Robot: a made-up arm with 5 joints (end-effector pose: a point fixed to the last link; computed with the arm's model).
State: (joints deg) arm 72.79 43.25 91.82 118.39 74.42
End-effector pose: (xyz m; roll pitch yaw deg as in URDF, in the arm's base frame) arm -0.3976 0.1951 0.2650 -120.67 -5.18 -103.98
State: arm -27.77 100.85 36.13 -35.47 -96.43
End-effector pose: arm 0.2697 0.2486 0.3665 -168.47 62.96 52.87
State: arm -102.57 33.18 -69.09 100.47 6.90
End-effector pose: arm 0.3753 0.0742 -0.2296 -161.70 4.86 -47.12
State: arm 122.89 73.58 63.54 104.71 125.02
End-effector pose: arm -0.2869 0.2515 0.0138 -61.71 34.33 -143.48
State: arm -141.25 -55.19 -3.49 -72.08 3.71
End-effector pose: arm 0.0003 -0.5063 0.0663 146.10 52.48 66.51
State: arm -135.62 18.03 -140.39 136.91 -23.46
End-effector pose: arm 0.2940 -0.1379 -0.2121 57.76 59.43 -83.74
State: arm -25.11 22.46 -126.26 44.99 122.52
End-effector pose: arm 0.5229 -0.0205 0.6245 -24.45 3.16 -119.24
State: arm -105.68 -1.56 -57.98 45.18 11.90
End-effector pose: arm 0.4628 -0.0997 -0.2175 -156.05 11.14 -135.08
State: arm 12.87 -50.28 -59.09 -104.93 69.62
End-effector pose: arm 0.2540 -0.4325 0.1315 92.22 -56.38 126.08
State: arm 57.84 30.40 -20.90 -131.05 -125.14
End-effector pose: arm -0.2837 -0.2037 0.4232 -147.19 37.95 102.79
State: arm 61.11 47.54 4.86 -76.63 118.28
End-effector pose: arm -0.4707 0.0222 0.6316 42.95 7.97 42.67
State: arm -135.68 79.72 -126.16 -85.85 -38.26
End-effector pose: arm 0.2780 0.4767 -0.4684 -174.81 -47.68 169.69
